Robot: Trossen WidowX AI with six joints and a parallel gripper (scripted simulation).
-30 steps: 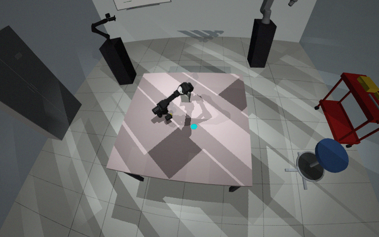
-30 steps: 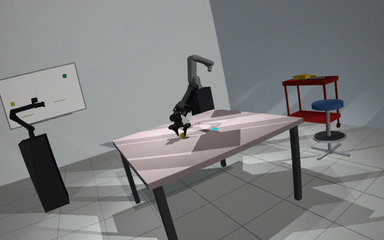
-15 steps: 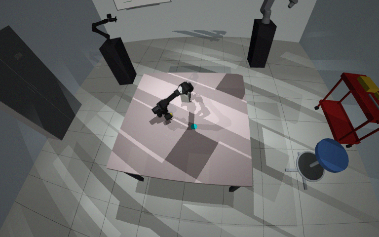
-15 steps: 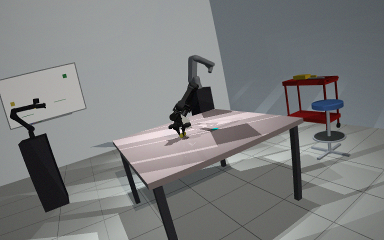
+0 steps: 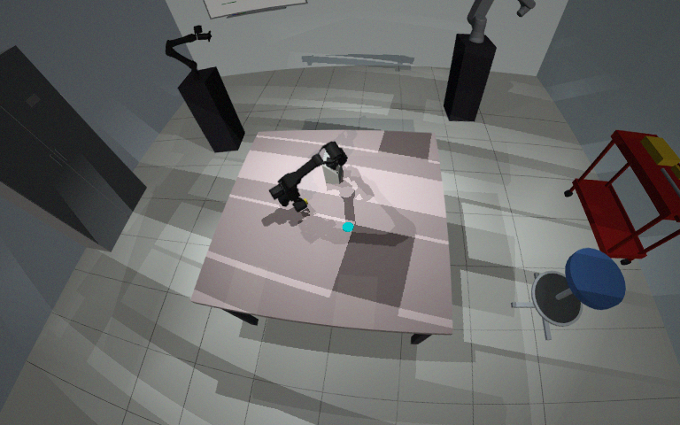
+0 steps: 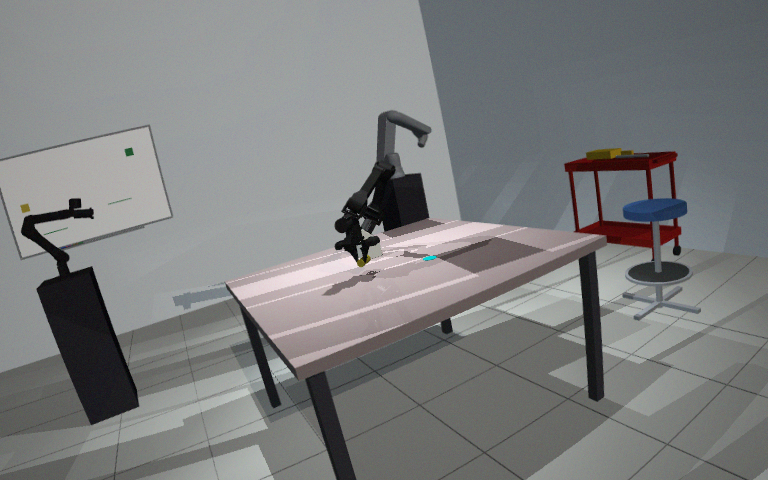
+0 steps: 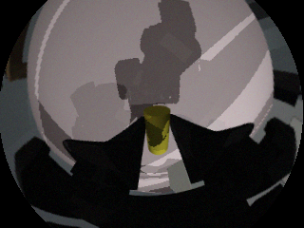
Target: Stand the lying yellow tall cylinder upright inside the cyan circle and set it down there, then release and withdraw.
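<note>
My gripper tip is 27 cm to the right of the cyan circle, 11 cm short of it and 5 cm above it. The rest, counted from my gripper tip: yellow tall cylinder: 2 cm to the left, 1 cm behind.
</note>
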